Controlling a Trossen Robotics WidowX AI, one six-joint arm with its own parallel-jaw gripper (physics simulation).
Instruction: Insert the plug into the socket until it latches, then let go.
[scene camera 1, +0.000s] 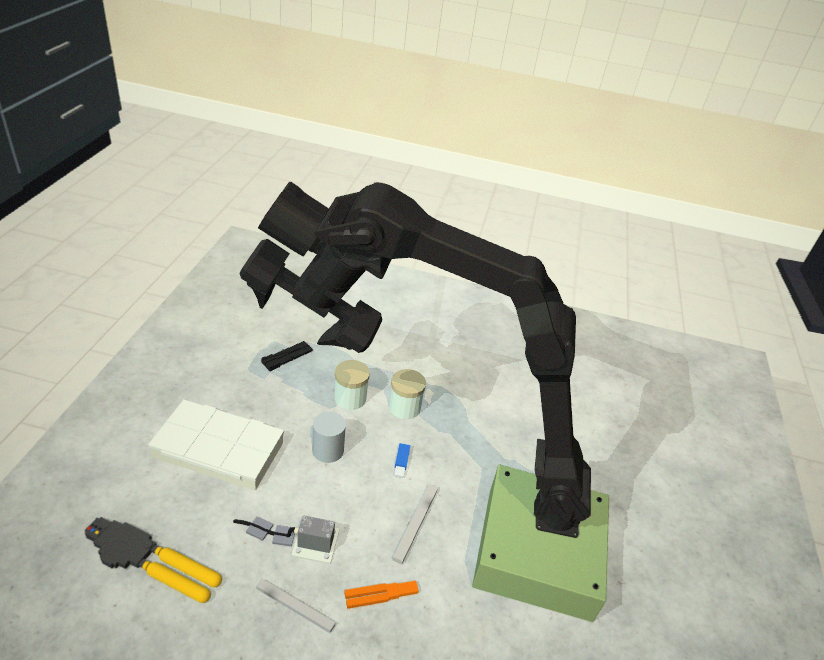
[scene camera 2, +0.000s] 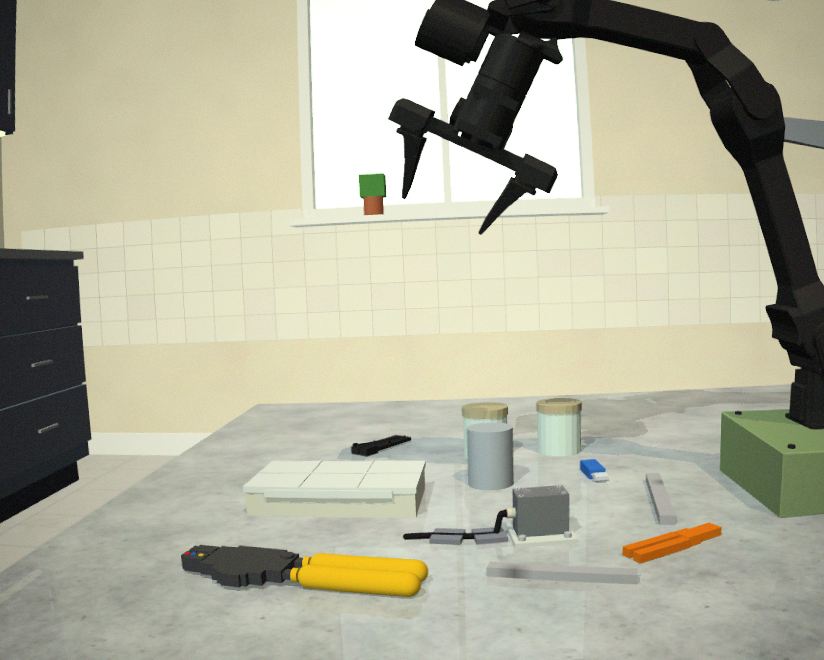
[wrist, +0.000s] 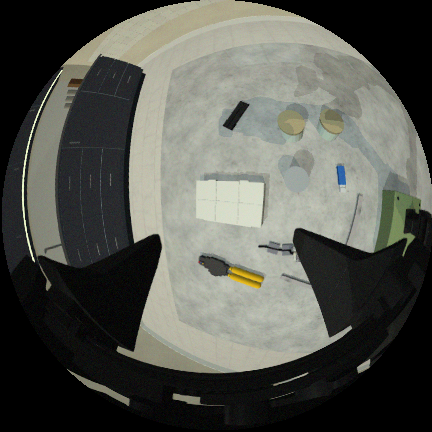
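Seen in the pictures: gripper, fingertip midpoint: (scene camera 1: 291, 324) (scene camera 2: 441, 216) (wrist: 228, 238); arm's base, origin of the base link: (scene camera 1: 556, 515) (scene camera 2: 821, 421) (wrist: 409, 220).
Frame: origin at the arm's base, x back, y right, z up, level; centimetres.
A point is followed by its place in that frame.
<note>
A dark grey socket block (scene camera 1: 316, 534) {x -35.4, y -9.8, z -2.6 cm} (scene camera 2: 541, 511) {x -35.9, y -10.0, z -4.2 cm} stands on a small white base plate (scene camera 1: 312, 553) {x -35.7, y -10.6, z -6.6 cm}. A pale plug (scene camera 2: 509, 512) {x -38.8, y -9.0, z -4.4 cm} at the end of a black cable (scene camera 1: 242, 522) {x -47.6, y -7.9, z -6.5 cm} (scene camera 2: 416, 536) {x -47.8, y -8.1, z -6.7 cm} (wrist: 265, 246) {x -46.8, y -7.8, z -6.5 cm} meets the block's left side; how deep it sits and whether it is latched cannot be told. The cable runs left along the table past two flat grey pieces. In the wrist view the block is mostly hidden by the right finger. My gripper (scene camera 1: 290, 323) {x -43.4, y 4.5, z 24.7 cm} (scene camera 2: 442, 215) {x -43.4, y 4.5, z 24.7 cm} (wrist: 228, 238) {x -43.4, y 4.5, z 24.7 cm} is open and empty, high above the table's back left, well away from plug and socket.
Behind the socket stand a grey cylinder (scene camera 1: 328, 437) {x -37.8, y 6.7, z -0.3 cm} and two lidded jars (scene camera 1: 351, 385) {x -36.8, y 19.4, z -0.3 cm} (scene camera 1: 406, 394) {x -26.8, y 19.7, z -0.3 cm}. Around lie a white box (scene camera 1: 216, 443) {x -56.0, y 3.7, z -3.7 cm}, yellow-handled pliers (scene camera 1: 182, 572) {x -52.9, y -17.8, z -5.9 cm}, a blue stick (scene camera 1: 403, 456) {x -25.2, y 10.3, z -5.8 cm}, a black bar (scene camera 1: 286, 355) {x -52.0, y 29.6, z -6.1 cm}, an orange tool (scene camera 1: 380, 593) {x -24.4, y -15.1, z -6.1 cm} and two grey bars (scene camera 1: 415, 523) {x -21.2, y -2.3, z -6.0 cm} (scene camera 1: 295, 605) {x -35.8, y -19.2, z -6.2 cm}.
</note>
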